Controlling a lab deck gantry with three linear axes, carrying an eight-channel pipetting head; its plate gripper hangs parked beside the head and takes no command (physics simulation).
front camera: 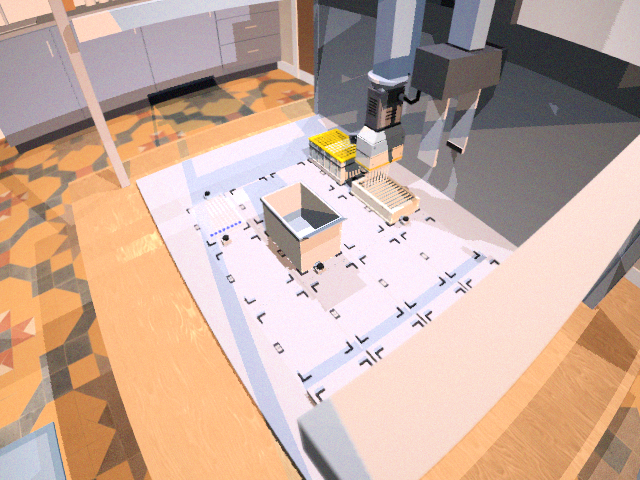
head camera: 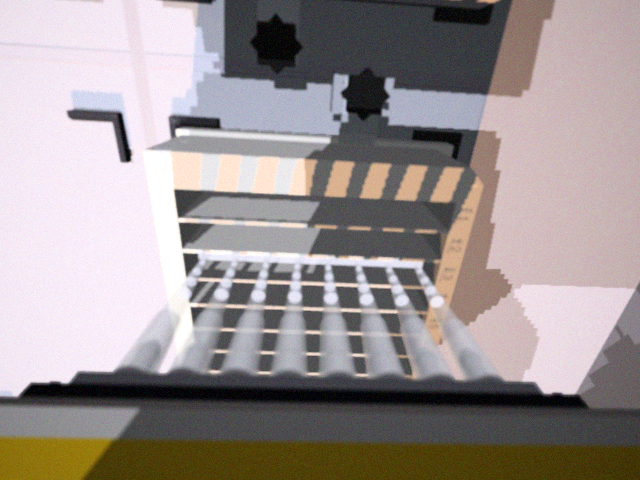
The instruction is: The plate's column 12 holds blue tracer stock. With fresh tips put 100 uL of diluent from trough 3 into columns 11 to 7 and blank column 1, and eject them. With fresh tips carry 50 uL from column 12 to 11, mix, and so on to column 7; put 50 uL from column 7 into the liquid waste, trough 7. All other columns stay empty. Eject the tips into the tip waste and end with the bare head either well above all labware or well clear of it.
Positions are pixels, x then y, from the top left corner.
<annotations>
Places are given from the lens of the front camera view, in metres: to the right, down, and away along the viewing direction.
grey wall panel (front camera: 556, 119): 0.38, -0.20, 0.50
</annotations>
